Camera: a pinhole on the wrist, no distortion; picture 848 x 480 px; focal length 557.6 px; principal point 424.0 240.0 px. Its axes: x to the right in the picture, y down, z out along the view. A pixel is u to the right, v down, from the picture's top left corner.
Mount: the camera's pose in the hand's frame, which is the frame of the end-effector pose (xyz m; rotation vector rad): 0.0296 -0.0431 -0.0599 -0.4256 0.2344 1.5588
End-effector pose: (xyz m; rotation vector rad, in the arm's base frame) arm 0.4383 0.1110 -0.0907 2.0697 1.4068 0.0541
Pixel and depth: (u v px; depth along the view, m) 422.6 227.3 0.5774
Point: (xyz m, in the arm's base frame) 0.7545 -0.1757 -0.3577
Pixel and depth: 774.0 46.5 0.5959
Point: 1.0913 -0.0407 -0.1406
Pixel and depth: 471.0 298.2 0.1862
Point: 0.5078 0.0428 -0.1437
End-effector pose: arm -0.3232 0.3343 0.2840 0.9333 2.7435 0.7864
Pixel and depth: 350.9 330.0 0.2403
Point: -0.2320 0.3994 0.1532
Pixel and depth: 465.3 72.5 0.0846
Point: -0.3550 0.3672 0.2699
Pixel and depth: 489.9 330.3 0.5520
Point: 0.0184 0.5927 0.0581
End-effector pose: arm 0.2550 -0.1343 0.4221 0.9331 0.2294 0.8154
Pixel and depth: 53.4 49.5 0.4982
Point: 0.6951 -0.4236 0.6617
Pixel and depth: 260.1 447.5 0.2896
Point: 0.2950 -0.3573 0.5321
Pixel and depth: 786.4 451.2 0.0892
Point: 0.2186 -0.1255 0.4511
